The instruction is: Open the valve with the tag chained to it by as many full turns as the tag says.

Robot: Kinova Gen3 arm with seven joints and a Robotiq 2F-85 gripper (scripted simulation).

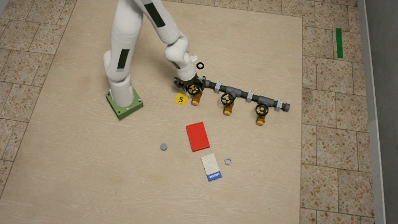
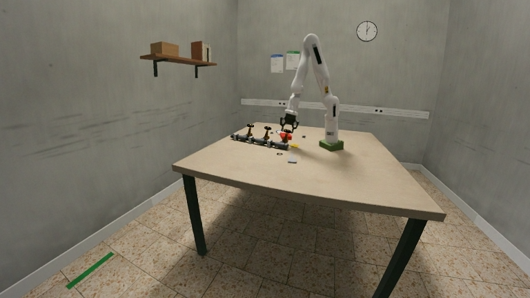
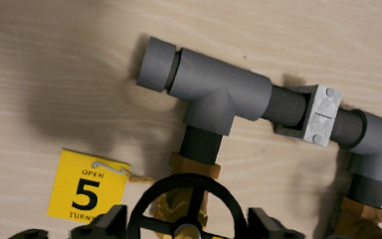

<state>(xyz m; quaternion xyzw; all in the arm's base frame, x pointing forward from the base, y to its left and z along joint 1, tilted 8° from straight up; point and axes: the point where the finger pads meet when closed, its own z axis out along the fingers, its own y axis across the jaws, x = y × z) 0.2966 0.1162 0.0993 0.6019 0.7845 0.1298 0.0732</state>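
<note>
My hand is 60 mm past the yellow tag, 10 mm to the left of it and 110 mm above it. Also, from my hand: blue card (190 mm ahead, 290 mm to the right, 100 mm below); then red block (80 mm ahead, 180 mm to the right, 100 mm below); then grey disc (50 mm behind, 270 mm to the right, 100 mm below).
</note>
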